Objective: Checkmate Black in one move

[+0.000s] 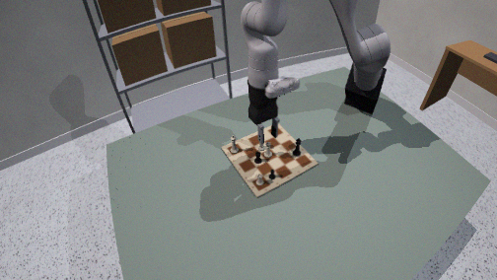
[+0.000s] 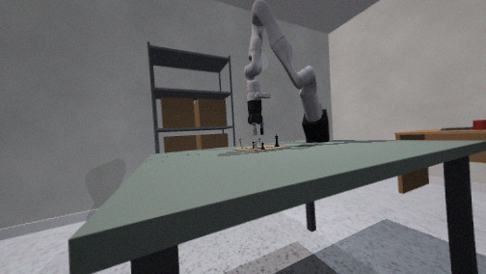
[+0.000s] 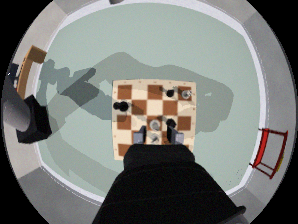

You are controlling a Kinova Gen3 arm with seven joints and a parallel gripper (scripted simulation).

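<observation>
My hand is 9 cm above the chessboard and 1 cm to the right of it. Round my hand: tall black piece (9 cm behind, 5 cm below, 2 cm to the left).
</observation>
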